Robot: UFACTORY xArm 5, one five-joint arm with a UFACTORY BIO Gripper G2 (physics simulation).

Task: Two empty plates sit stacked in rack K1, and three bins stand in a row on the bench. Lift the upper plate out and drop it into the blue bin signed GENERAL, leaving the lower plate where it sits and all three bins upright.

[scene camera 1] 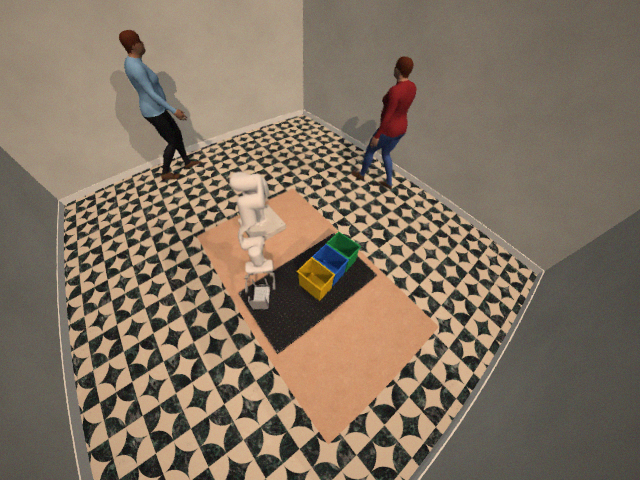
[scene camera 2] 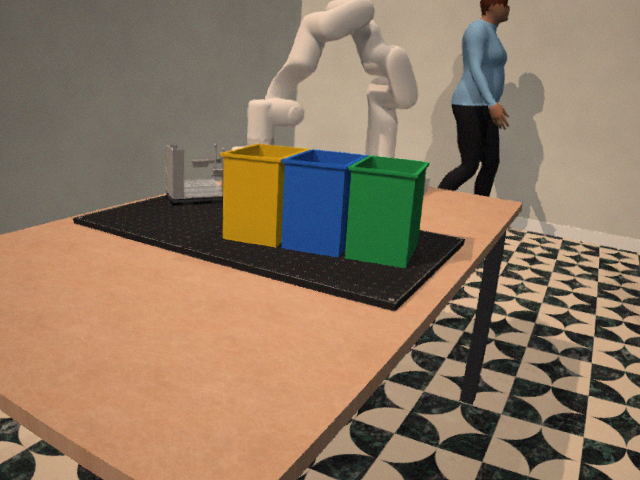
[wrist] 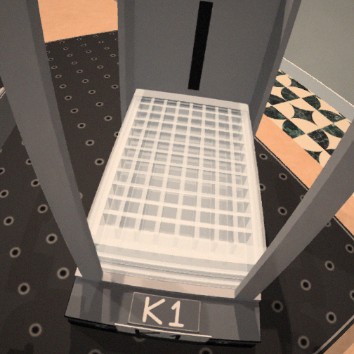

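Note:
From scene camera 2 I can see a green bin (scene camera 2: 386,194), a blue bin (scene camera 2: 316,193) and a yellow bin (scene camera 2: 253,177). Scene camera 1 gives me the yellow bin too (scene camera 1: 315,278). On the wrist there's a plate (wrist: 180,193) and a plate (wrist: 114,268), but the green bin is out of frame in the wrist view, and the yellow bin is out of frame in the wrist view as well.

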